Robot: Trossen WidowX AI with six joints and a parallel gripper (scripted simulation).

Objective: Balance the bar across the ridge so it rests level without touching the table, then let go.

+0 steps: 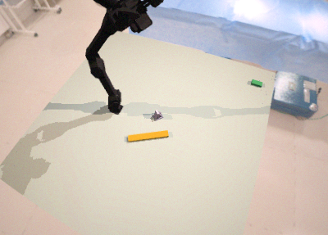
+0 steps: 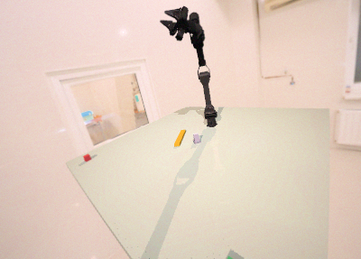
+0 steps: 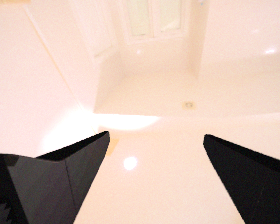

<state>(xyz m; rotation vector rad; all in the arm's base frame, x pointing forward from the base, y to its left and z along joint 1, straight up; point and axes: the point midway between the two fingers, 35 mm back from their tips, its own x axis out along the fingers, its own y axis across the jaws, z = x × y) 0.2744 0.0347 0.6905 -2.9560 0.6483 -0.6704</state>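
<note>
The bar is 70 cm below my gripper tip, 11 cm to the right of it and 4 cm behind it. Also, from my gripper tip: small red block (69 cm below, 52 cm to the right, 44 cm ahead); small green block (70 cm below, 48 cm to the left, 44 cm ahead).
</note>
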